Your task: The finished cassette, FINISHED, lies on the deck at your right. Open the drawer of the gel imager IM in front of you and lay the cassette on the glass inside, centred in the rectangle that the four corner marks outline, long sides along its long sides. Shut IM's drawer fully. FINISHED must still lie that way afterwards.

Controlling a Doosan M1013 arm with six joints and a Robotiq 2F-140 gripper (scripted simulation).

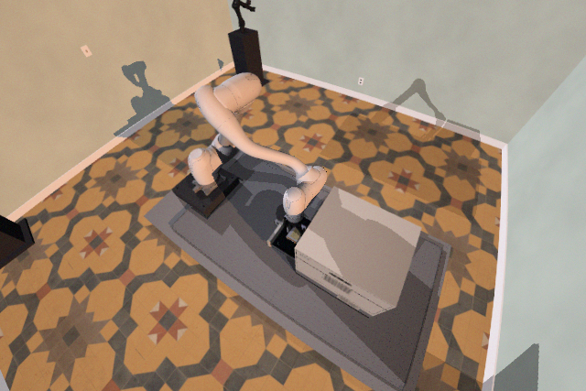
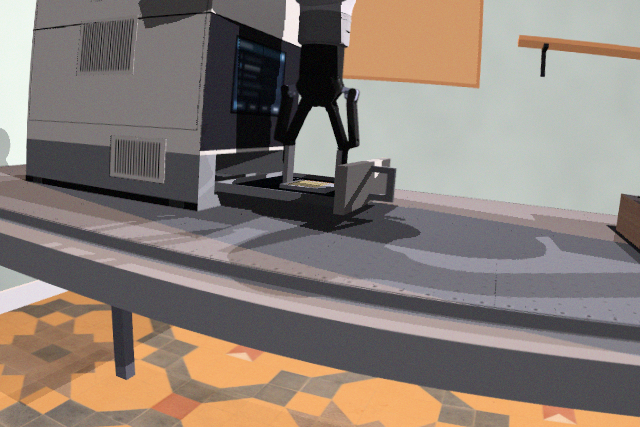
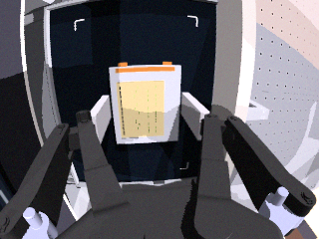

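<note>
Right now the cassette is 2 cm below my hand and 1 cm to the right of it.
</note>
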